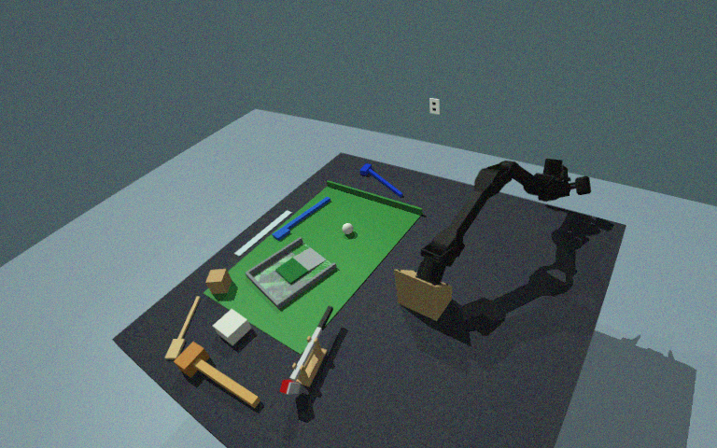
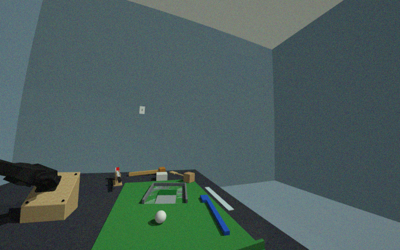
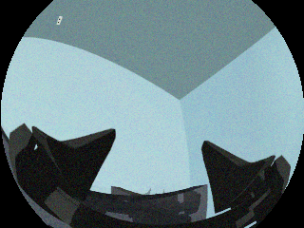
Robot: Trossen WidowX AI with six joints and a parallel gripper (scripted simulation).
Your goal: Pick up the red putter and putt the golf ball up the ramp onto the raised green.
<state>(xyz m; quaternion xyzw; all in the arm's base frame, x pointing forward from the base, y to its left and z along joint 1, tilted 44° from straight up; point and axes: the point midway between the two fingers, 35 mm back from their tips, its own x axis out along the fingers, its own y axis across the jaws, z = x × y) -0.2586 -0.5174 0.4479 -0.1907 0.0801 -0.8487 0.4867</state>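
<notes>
My gripper tip is now 70 cm short of the white golf ball, 54 cm to the right of it and 2 cm above it. Round my gripper tip: white strip 103 cm ahead, 68 cm to the left, 5 cm below; then red putter 47 cm ahead, 104 cm to the left, 1 cm above; then white block 77 cm ahead, 109 cm to the left, 3 cm below.
</notes>
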